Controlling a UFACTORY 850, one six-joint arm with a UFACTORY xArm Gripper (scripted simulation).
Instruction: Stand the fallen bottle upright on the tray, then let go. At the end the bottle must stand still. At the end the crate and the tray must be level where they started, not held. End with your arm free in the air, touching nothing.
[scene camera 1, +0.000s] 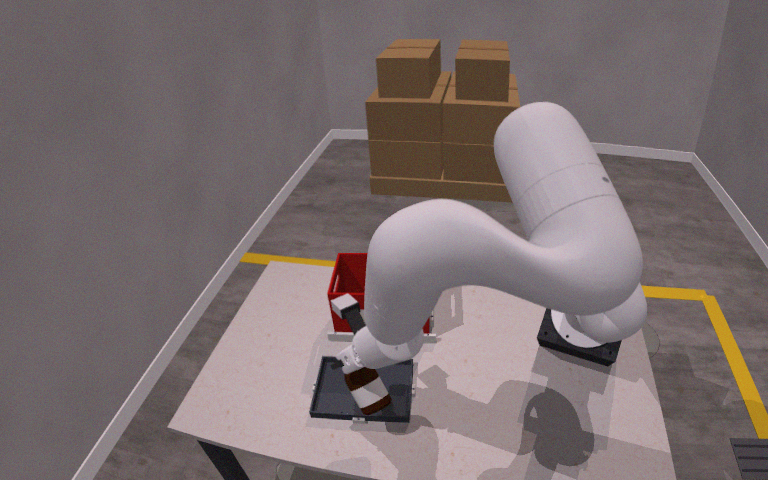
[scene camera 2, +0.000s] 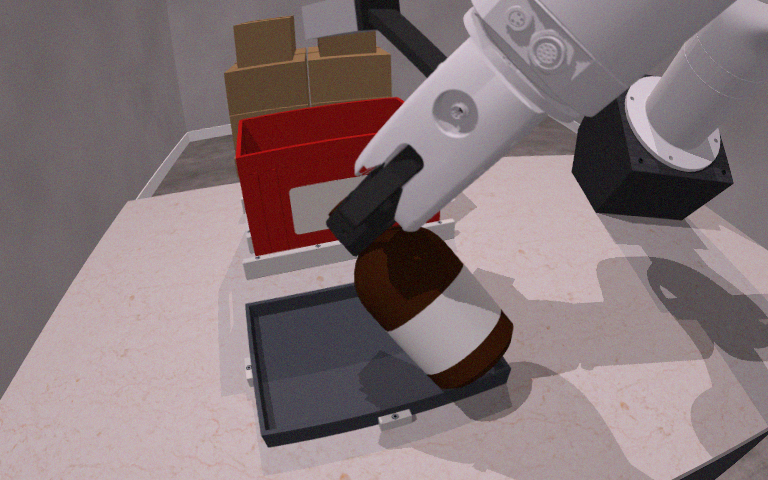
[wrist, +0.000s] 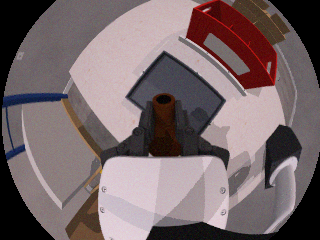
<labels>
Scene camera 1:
my gripper: 349, 357
bottle: 367, 388
tray: 332, 399
red crate: 350, 268
</labels>
